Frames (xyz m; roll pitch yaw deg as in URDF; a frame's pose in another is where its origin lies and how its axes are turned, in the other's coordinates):
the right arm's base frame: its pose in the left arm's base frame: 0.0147 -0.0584 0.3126 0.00 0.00 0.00
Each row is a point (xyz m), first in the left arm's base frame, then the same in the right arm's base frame.
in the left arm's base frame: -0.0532 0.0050 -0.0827
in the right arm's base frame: -0.0679 0.0634 -0.3953
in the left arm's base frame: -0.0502 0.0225 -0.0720
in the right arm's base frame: -0.0649 0.0809 -0.3846
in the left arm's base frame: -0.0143 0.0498 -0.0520
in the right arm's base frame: -0.0290 0.1082 -0.3646
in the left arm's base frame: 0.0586 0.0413 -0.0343
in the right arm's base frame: 0.0439 0.0997 -0.3469
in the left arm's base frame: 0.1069 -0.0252 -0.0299
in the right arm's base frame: 0.0922 0.0332 -0.3425
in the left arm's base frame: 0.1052 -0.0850 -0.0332
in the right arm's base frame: 0.0905 -0.0266 -0.3458
